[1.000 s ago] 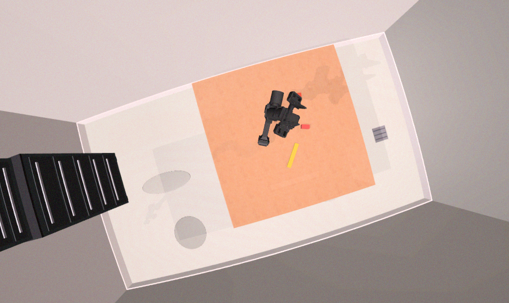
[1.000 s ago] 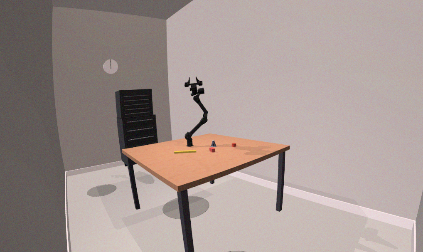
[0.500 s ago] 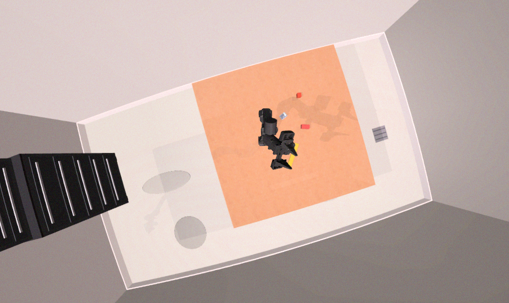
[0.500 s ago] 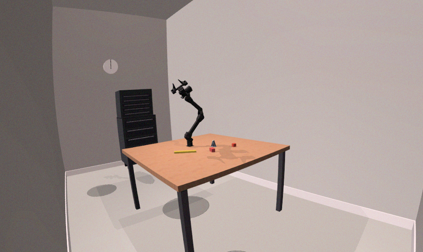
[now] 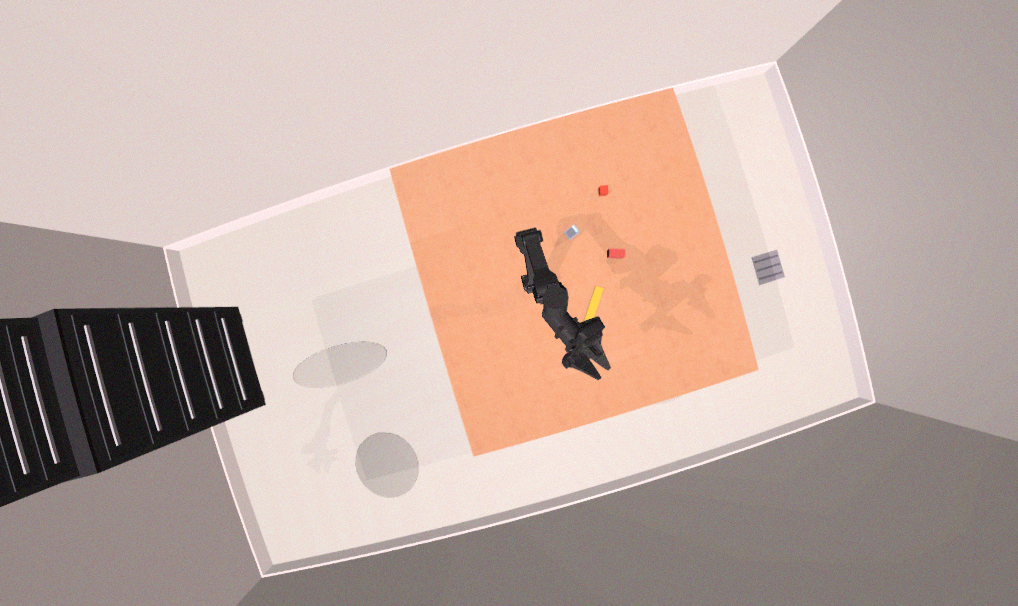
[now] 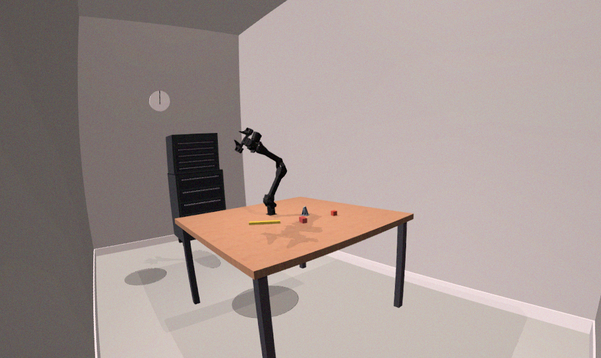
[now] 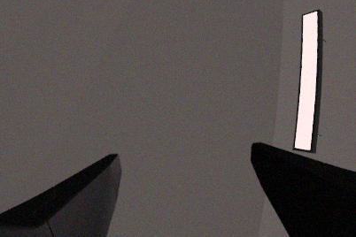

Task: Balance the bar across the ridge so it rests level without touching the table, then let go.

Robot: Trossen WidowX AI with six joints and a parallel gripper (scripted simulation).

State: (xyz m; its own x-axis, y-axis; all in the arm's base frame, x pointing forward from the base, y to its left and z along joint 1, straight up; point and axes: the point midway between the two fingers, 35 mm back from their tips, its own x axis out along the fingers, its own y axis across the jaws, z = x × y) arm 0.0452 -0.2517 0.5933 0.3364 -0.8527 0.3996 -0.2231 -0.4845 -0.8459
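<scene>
The yellow bar is 600 mm below my gripper tip, 150 mm ahead of it and 90 mm to the left of it. The rest, counted from my gripper tip: red cube: 590 mm below, 560 mm to the left, 340 mm ahead.
</scene>
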